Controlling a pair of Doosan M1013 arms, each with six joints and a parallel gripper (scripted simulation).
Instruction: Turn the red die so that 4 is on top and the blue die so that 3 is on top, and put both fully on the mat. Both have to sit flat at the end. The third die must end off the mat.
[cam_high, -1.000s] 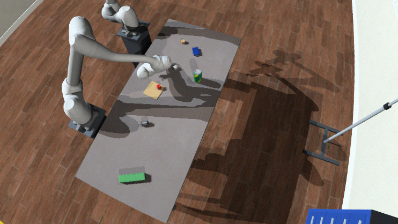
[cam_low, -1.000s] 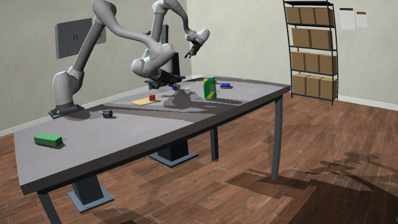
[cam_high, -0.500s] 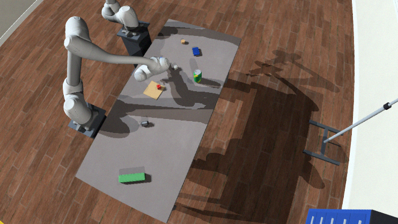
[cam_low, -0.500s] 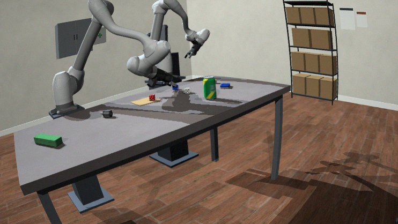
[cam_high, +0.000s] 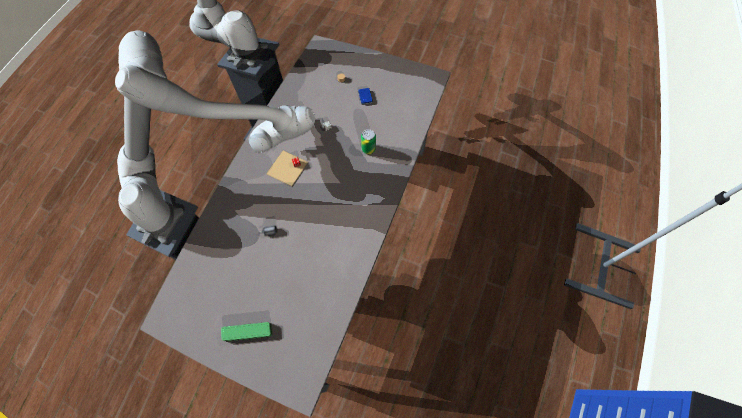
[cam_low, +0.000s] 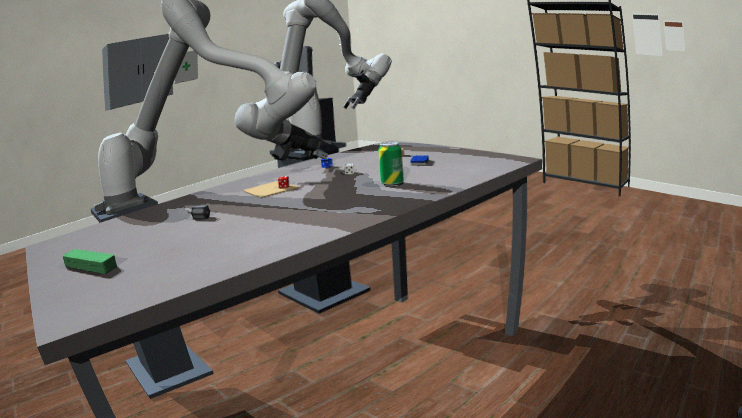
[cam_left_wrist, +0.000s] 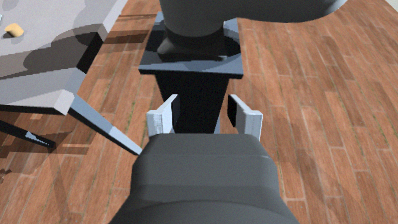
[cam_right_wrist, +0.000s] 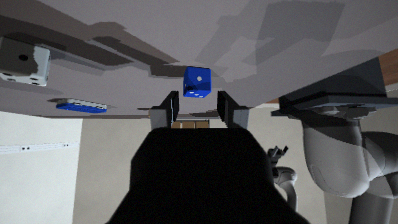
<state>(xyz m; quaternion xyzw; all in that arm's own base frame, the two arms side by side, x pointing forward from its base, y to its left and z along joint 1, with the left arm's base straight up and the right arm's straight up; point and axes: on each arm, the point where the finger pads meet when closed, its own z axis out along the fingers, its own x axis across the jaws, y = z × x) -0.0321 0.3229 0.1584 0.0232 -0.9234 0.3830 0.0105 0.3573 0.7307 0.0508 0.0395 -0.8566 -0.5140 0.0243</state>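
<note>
Right now my right hand is 4 cm to the right of the blue die and 4 cm above it. From my right hand the other things lie so: white die: 16 cm ahead, 4 cm below, 2 cm to the right; then red die: 25 cm to the right, 8 cm ahead, 3 cm below; then tan mat: 28 cm to the right, 5 cm below, 5 cm ahead.
</note>
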